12 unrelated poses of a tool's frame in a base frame.
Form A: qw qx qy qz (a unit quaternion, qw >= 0); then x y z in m.
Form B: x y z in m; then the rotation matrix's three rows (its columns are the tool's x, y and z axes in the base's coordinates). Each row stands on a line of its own. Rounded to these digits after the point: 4 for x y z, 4 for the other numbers.
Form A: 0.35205, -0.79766, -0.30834, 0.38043, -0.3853, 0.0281, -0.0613
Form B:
-0.3853, 0.0281, -0.0613
0.5204, 0.2240, -0.8240
0.7598, -0.5620, 0.3270
-0.3898, -0.7962, -0.4627

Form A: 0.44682, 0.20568, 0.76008, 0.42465, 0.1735, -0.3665, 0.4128
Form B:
0.1735, -0.3665, 0.4128
-0.5161, -0.0668, 0.8539
0.6921, 0.5547, 0.4617
-0.5046, 0.8293, -0.2400

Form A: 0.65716, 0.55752, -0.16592, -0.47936, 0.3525, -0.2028, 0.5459
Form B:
0.3525, -0.2028, 0.5459
0.4854, 0.4450, -0.7526
-0.8150, -0.0812, -0.5737
-0.3164, 0.8918, 0.3233

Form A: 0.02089, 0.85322, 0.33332, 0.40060, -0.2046, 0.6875, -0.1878
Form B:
-0.2046, 0.6875, -0.1878
0.4568, 0.5521, 0.6975
0.5855, -0.7769, 0.2314
0.6697, 0.3027, -0.6782

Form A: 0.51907, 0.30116, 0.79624, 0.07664, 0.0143, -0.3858, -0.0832
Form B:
0.0143, -0.3858, -0.0832
-0.2797, 0.4000, 0.8728
0.5592, 0.8069, -0.1906
-0.7804, 0.4347, -0.4494

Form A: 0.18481, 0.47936, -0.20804, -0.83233, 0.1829, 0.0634, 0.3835
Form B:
0.1829, 0.0634, 0.3835
-0.4721, 0.1082, -0.8749
-0.5071, -0.8451, 0.1691
-0.7211, 0.5235, 0.4539

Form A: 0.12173, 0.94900, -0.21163, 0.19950, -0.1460, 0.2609, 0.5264
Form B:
-0.1460, 0.2609, 0.5264
0.8308, -0.4502, 0.3271
-0.3531, -0.8808, -0.3155
0.4302, 0.1466, -0.8908

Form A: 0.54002, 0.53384, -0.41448, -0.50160, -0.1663, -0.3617, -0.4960
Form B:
-0.1663, -0.3617, -0.4960
0.1532, 0.0992, -0.9832
-0.9843, -0.0732, -0.1608
-0.0879, 0.9924, 0.0864

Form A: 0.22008, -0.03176, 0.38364, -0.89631, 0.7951, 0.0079, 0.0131
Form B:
0.7951, 0.0079, 0.0131
-0.9011, 0.3702, 0.2258
-0.4189, -0.6088, -0.6737
-0.1119, -0.7017, 0.7036

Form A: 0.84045, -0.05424, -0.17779, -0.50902, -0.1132, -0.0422, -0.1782
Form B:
-0.1132, -0.0422, -0.1782
0.4186, 0.8749, -0.2436
-0.8363, 0.4759, 0.2722
0.3541, 0.0898, 0.9309

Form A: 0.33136, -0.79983, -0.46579, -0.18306, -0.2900, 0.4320, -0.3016
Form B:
-0.2900, 0.4320, -0.3016
0.4991, 0.8664, -0.0159
0.6238, -0.3465, 0.7006
0.6015, -0.3595, -0.7134

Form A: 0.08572, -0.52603, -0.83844, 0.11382, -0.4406, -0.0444, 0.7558
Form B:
-0.4406, -0.0444, 0.7558
-0.4319, 0.8626, -0.2635
0.9016, 0.4207, -0.1007
0.0240, -0.2810, -0.9594

